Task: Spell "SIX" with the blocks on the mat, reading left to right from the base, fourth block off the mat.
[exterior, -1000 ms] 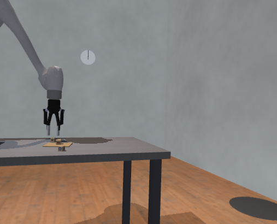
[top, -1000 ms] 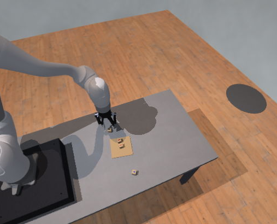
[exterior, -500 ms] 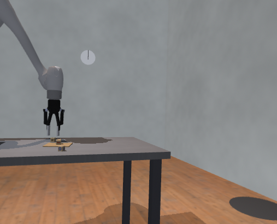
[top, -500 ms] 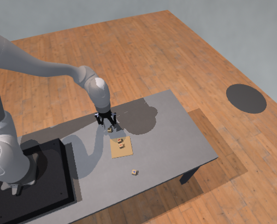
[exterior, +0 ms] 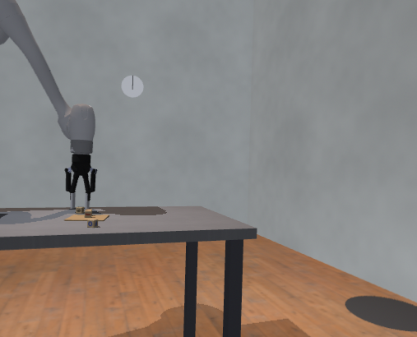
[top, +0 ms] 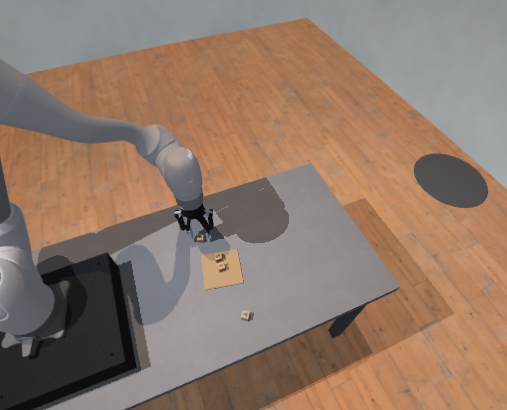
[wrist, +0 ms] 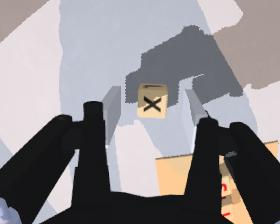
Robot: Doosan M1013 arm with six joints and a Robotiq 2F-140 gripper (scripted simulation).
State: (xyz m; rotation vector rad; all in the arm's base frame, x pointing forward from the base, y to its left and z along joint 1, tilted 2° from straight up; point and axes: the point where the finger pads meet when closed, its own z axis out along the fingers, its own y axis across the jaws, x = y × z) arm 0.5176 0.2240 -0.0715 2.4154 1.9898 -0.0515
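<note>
The block is 4 cm below my hand. The rest, counted from my hand: tan mat (14 cm to the right, 6 cm ahead, 5 cm below).
</note>
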